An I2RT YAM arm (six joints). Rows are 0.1 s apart.
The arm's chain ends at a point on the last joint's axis. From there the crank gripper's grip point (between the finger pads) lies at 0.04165 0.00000 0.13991 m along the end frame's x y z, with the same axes.
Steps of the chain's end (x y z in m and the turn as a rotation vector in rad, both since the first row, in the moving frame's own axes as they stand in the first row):
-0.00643 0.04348 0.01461 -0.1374 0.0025 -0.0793
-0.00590 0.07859 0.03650 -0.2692 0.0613 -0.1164
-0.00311 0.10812 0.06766 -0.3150 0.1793 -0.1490
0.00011 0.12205 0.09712 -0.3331 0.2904 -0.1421
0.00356 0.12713 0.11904 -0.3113 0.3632 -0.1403
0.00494 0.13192 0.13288 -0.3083 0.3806 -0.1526
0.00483 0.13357 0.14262 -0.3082 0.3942 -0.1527
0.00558 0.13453 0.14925 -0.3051 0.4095 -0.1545
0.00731 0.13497 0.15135 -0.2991 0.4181 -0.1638
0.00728 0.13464 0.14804 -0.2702 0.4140 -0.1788
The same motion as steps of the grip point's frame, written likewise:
-0.00545 0.05931 0.01341 -0.1374 0.0025 -0.0793
0.00437 0.11008 0.02934 -0.2692 0.0613 -0.1164
0.02346 0.14202 0.05227 -0.3150 0.1793 -0.1490
0.04041 0.15648 0.07300 -0.3331 0.2904 -0.1421
0.05220 0.15750 0.08974 -0.3113 0.3632 -0.1403
0.05568 0.16074 0.10226 -0.3083 0.3806 -0.1526
0.05708 0.16209 0.11078 -0.3082 0.3942 -0.1527
0.05952 0.16222 0.11614 -0.3051 0.4095 -0.1545
0.06226 0.16110 0.11772 -0.2991 0.4181 -0.1638
0.06174 0.15628 0.11586 -0.2702 0.4140 -0.1788

